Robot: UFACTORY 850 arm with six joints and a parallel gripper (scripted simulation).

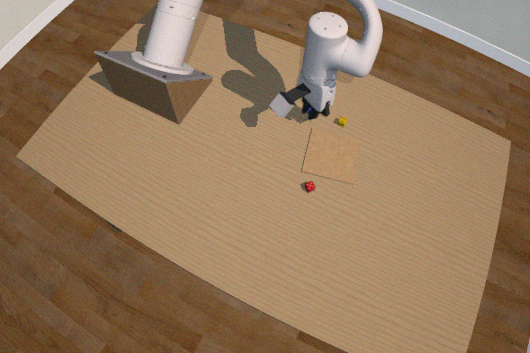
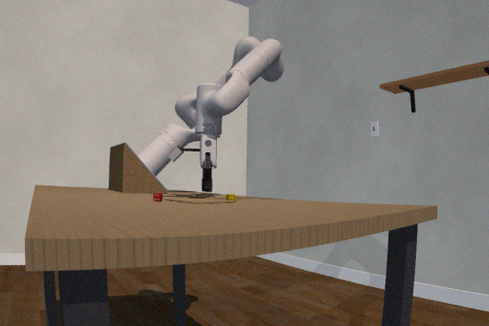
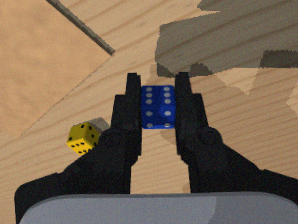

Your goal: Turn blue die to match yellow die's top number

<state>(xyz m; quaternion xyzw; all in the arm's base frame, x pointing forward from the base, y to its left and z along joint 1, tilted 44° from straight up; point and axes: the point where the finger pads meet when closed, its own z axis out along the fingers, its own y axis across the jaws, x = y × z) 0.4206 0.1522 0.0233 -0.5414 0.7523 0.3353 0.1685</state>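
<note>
The tan mat lies 110 mm ahead of my hand, 70 mm to the right of it and 40 mm below it. The rest, counted from my hand: blue die 10 mm to the left, 10 mm below; then red die 110 mm ahead, 180 mm to the right, 40 mm below; then yellow die 90 mm ahead, 40 mm to the left, 40 mm below.
</note>
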